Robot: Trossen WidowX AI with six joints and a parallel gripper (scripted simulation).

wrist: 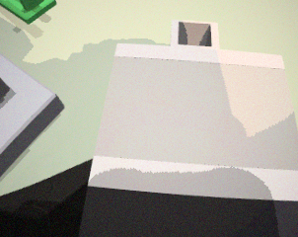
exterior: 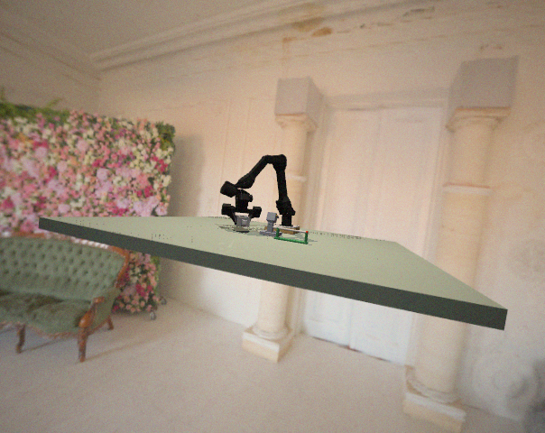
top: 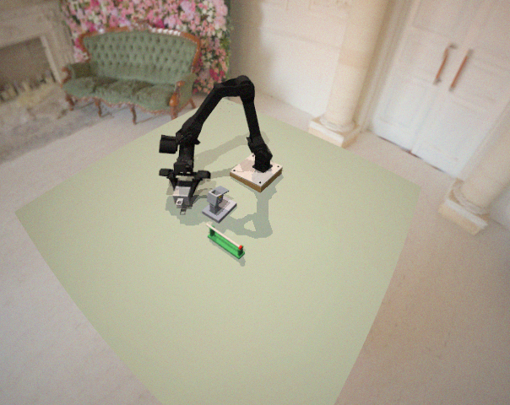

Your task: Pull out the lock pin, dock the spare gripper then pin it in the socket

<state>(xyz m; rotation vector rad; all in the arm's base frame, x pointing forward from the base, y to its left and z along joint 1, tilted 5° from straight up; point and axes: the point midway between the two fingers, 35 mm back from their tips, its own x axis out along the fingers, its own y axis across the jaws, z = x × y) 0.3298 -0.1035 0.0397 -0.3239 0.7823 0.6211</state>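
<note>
Now: the grey mount 120 mm to the left of my gripper tip, 70 mm behind it and 20 mm above it. Also, from my gripper tip: spare gripper (10 mm above); green rack (250 mm to the left, 20 mm ahead, 10 mm below).
</note>
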